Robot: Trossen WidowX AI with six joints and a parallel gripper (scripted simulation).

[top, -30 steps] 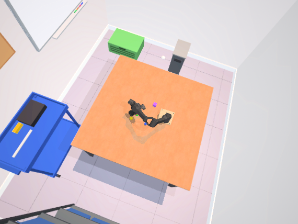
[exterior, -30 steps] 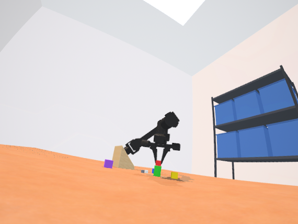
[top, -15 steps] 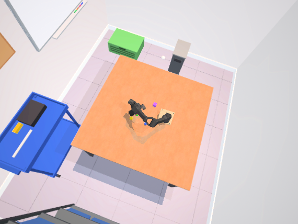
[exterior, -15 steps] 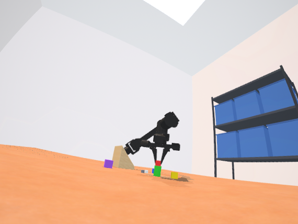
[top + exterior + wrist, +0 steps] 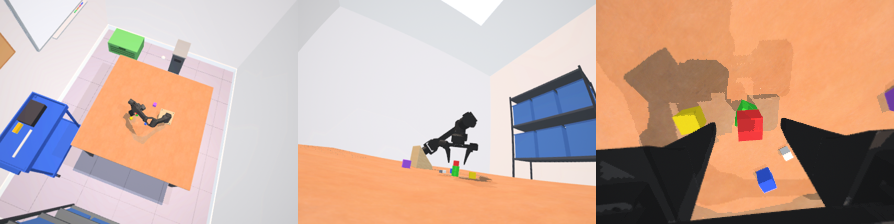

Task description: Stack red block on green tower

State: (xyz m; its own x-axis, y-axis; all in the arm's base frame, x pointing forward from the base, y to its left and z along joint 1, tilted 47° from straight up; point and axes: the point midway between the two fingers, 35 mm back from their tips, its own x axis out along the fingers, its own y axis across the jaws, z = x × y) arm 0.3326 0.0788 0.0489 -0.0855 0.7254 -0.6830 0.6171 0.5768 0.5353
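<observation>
My gripper tip is right at the red block. Round my gripper tip: small white block 11 cm behind, 5 cm below; then yellow block 4 cm ahead, 7 cm to the left, 4 cm below; then blue block 13 cm behind, 6 cm to the left, 4 cm below.
</observation>
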